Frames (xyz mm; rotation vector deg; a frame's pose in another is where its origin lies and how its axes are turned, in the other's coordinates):
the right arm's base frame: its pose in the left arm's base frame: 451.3 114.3 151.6 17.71 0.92 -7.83
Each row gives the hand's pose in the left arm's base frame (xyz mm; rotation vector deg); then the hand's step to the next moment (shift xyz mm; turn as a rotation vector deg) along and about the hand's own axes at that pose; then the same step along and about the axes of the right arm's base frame.
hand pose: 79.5 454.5 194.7 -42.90 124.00 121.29
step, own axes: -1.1 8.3 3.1 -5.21 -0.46 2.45
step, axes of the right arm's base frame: -3.5 4.8 6.6 3.40 4.66 -0.13
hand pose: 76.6 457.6 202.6 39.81 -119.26 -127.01
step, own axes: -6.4 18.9 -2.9 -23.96 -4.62 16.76
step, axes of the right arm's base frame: 1.0 3.6 19.8 13.91 25.74 -4.49
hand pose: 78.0 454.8 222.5 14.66 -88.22 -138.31
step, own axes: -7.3 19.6 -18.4 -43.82 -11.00 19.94
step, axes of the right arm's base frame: 17.0 -15.1 16.0 29.50 37.67 -12.22
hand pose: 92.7 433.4 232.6 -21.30 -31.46 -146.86
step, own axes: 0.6 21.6 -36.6 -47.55 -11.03 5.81
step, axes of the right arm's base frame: 10.2 -38.9 -13.9 31.54 29.14 -23.92
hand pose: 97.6 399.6 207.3 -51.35 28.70 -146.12
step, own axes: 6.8 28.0 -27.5 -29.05 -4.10 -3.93
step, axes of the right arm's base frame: -12.0 -31.6 -21.1 15.42 14.49 -20.70
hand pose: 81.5 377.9 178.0 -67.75 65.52 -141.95
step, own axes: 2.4 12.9 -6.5 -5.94 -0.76 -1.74
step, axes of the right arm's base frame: -7.1 -10.2 -7.7 2.42 3.19 -4.78
